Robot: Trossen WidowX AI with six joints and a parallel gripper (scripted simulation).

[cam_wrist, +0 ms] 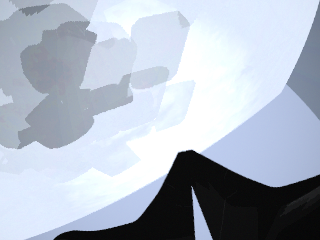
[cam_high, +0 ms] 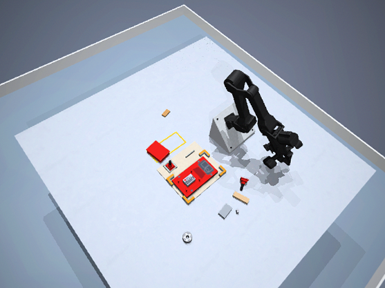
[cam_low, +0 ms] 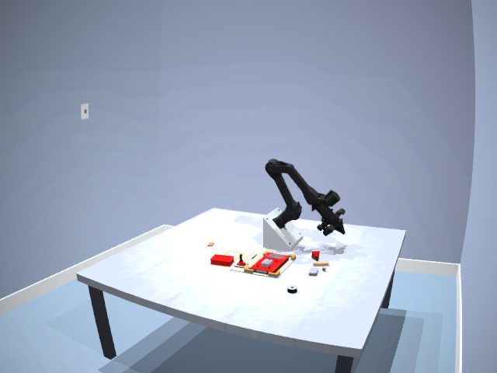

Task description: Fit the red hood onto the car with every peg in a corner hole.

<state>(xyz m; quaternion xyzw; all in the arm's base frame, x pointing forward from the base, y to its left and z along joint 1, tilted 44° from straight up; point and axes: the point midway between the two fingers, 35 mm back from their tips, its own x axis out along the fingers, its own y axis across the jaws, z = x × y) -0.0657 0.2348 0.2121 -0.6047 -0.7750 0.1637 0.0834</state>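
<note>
Right now the grey engine block is 410 mm ahead of my gripper tip, 240 mm to the right of it and 50 mm below it. Also, from my gripper tip: red hood (460 mm to the right, 430 mm ahead, 60 mm below).
</note>
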